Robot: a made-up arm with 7 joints.
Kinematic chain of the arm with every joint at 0, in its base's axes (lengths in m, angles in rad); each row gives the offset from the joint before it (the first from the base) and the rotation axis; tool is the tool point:
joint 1: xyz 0 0 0 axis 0 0.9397 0.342
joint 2: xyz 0 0 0 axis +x
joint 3: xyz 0 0 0 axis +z
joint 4: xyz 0.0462 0 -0.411 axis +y
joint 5: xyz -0.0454 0 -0.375 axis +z
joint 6: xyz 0 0 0 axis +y
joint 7: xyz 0 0 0 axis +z
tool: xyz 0 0 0
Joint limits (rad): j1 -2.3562..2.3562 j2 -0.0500..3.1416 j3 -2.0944..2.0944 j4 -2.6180..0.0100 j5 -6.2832..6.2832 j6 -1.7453..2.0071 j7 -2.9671..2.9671
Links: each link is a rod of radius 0.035 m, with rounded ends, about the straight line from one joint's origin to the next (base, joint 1, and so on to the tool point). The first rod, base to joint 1, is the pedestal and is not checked.
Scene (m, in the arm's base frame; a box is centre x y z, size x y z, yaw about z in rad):
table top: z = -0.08
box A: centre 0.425 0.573 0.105 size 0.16 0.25 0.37 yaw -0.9
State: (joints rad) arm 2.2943 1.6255 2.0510 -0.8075 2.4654 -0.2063 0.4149
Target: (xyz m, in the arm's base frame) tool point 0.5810 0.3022 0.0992
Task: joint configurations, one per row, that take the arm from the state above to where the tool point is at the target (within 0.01 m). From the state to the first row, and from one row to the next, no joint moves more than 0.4 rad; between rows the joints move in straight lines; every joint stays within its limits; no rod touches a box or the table.
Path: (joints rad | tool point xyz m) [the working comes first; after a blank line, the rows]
Joints at the target: 1.9461 2.3684 2.0944 -1.3917 2.4654 -0.2063 0.4149
Straight joint move there: touches box A.

1: 1.9429 1.6317 2.0260 -0.9911 2.5863 -0.2480 0.2744 | 0.1491 0.6358 0.3377
2: 1.5916 1.6379 2.0009 -1.1747 2.7072 -0.2897 0.1338 | 0.1640 0.5761 0.3723
3: 1.2402 1.6442 1.9759 -1.3582 2.8282 -0.3314 -0.0067 | 0.1481 0.5032 0.4160
4: 0.8888 1.6504 1.9508 -1.5418 2.9491 -0.3731 -0.1472 | 0.0970 0.4252 0.4520
5: 0.5375 1.6566 1.9258 -1.7254 3.0700 -0.4148 -0.2877 | 0.0169 0.3503 0.4637
6: 0.1861 1.6628 1.9008 -1.9090 3.1909 -0.4565 -0.4283 | -0.0774 0.2852 0.4398
7: 0.5668 1.9224 1.9653 -1.7338 3.2599 -0.5875 -0.4398 | 0.0732 0.2272 0.5277
8: 0.9475 2.1821 2.0299 -1.5586 3.3289 -0.7184 -0.4513 | 0.2839 0.1782 0.5264
9: 1.3283 2.4417 2.0944 -1.3835 3.3979 -0.8494 -0.4629 | 0.5015 0.1493 0.4090
10: 1.5342 2.4173 2.0944 -1.3862 3.0871 -0.6350 -0.1703 | 0.5518 0.1988 0.3103
11: 1.7402 2.3928 2.0944 -1.3889 2.7762 -0.4207 0.1223 | 0.5785 0.2504 0.2054
12: 1.9461 2.3684 2.0944 -1.3917 2.4654 -0.2063 0.4149 | 0.5810 0.3022 0.0992

